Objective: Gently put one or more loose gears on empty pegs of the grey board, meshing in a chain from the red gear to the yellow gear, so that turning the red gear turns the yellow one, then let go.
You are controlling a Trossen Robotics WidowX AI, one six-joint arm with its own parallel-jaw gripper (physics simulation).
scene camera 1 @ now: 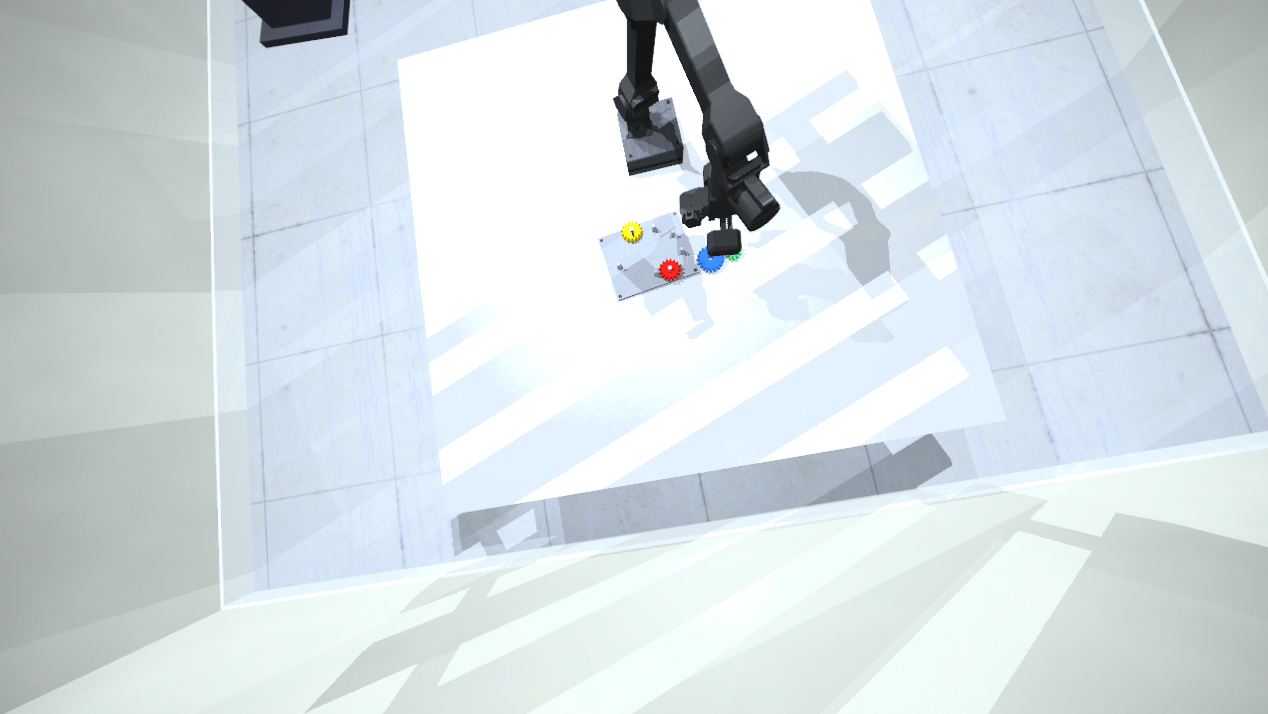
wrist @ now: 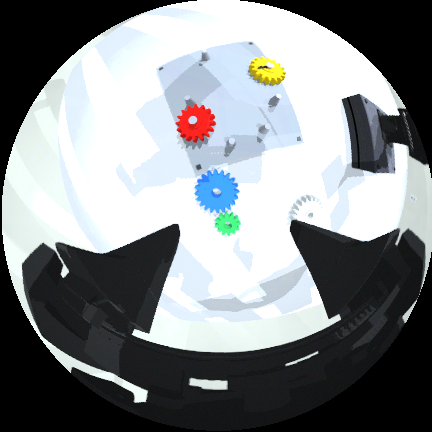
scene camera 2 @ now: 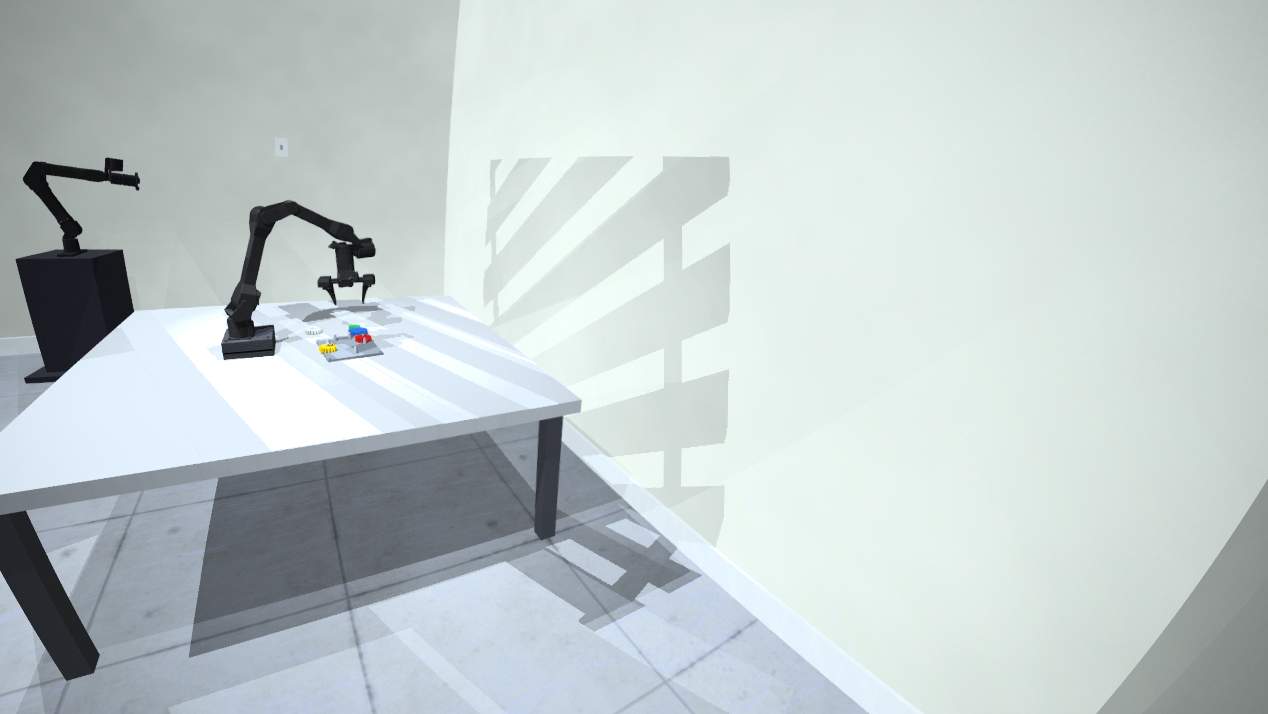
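Pixels of known places: gripper, fingertip midpoint: (scene camera 1: 717,230) (wrist: 236,227) (scene camera 2: 349,304); arm's base, origin of the base link: (scene camera 1: 638,125) (scene camera 2: 241,336).
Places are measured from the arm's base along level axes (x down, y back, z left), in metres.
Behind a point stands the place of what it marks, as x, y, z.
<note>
The grey board (scene camera 1: 634,268) @(0.048, -0.347, -0.030) (scene camera 2: 368,353) @(0.048, -0.379, -0.078) (wrist: 230,80) @(0.048, -0.308, -0.011) lies on the table. It bears a red gear (scene camera 1: 669,269) @(0.026, -0.364, 0.056) (scene camera 2: 362,338) @(0.033, -0.359, 0.034) (wrist: 196,123) @(0.031, -0.356, 0.062) and a yellow gear (scene camera 1: 631,232) @(0.030, -0.261, -0.032) (scene camera 2: 328,348) @(0.033, -0.259, -0.055) (wrist: 267,71) @(0.032, -0.257, -0.022) on pegs, apart, and several empty pegs. A blue gear (scene camera 1: 709,259) @(0.039, -0.345, 0.154) (scene camera 2: 357,331) @(0.039, -0.338, 0.136) (wrist: 216,191) @(0.055, -0.342, 0.163) lies off the board near its corner. A smaller green gear (scene camera 1: 733,255) @(0.039, -0.337, 0.211) (wrist: 227,223) @(0.054, -0.323, 0.219) lies beside the blue one. A white gear (scene camera 2: 313,331) @(0.045, -0.186, 0.172) (wrist: 306,210) @(0.041, -0.189, 0.190) lies on the table, hidden in scene camera 1. My gripper (scene camera 1: 708,232) @(-0.052, -0.315, 0.161) (scene camera 2: 349,302) @(-0.052, -0.315, 0.161) (wrist: 236,227) @(-0.052, -0.315, 0.161) is open and empty, above the loose gears.
My arm's base (scene camera 1: 654,157) @(0.008, -0.084, 0.034) (scene camera 2: 248,344) @(0.013, -0.028, -0.045) (wrist: 374,135) @(-0.002, -0.070, 0.039) stands on the table (scene camera 2: 443,403) @(0.056, -0.568, -0.468) near the board. A second arm (scene camera 2: 53,199) stands on a dark pedestal (scene camera 2: 75,306) beyond the table.
</note>
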